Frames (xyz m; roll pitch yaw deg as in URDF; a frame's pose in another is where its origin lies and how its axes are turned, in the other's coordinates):
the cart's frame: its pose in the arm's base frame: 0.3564 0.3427 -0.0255 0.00 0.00 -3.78
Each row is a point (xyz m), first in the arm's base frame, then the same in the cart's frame.
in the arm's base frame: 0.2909 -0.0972 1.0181
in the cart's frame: -0.0364 -0.4433 1.0436
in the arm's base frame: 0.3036 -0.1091 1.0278
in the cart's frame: -0.0229 -0.4543 1.0533
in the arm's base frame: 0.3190 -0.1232 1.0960
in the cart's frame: -0.0066 -0.4674 1.1215
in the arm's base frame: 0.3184 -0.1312 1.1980
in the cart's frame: -0.0067 -0.4754 1.2235
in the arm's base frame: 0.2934 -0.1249 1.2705
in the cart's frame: -0.0320 -0.4707 1.2960
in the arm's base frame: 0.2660 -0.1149 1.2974
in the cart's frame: -0.0600 -0.4626 1.3229
